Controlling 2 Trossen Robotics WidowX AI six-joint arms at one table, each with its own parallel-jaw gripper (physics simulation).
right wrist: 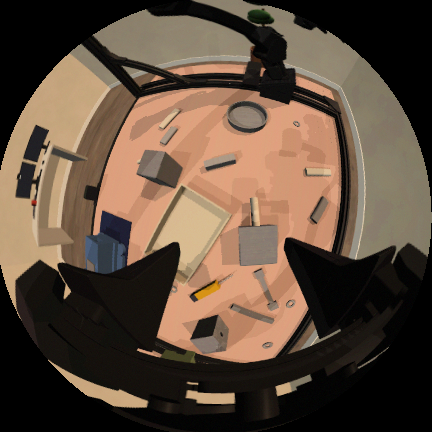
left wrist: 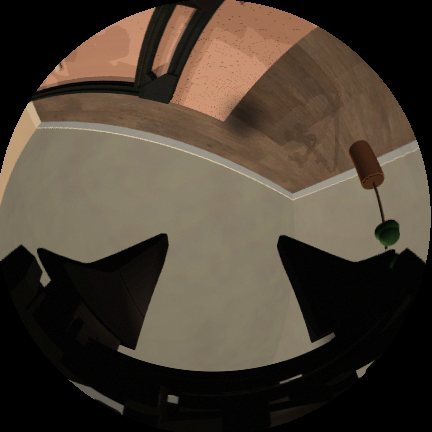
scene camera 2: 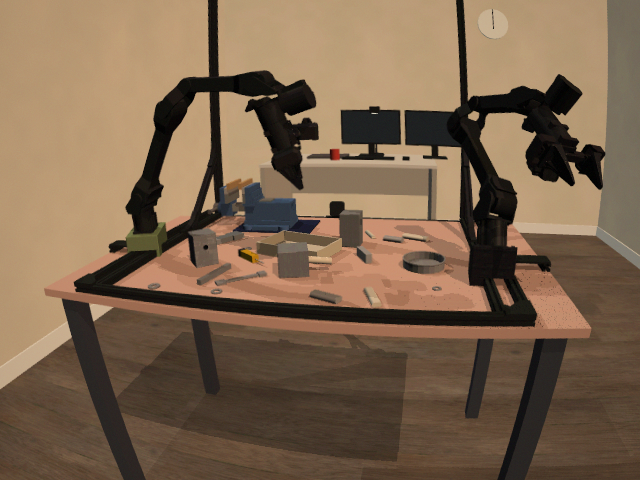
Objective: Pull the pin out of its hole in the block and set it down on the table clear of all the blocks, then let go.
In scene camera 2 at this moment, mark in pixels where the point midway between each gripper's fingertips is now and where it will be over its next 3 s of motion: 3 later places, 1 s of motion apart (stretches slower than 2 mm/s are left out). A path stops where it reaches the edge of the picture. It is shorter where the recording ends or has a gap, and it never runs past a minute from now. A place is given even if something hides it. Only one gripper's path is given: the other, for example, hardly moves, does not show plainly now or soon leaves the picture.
My right gripper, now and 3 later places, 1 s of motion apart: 301, 183; 298, 183; 301, 192; 313, 230
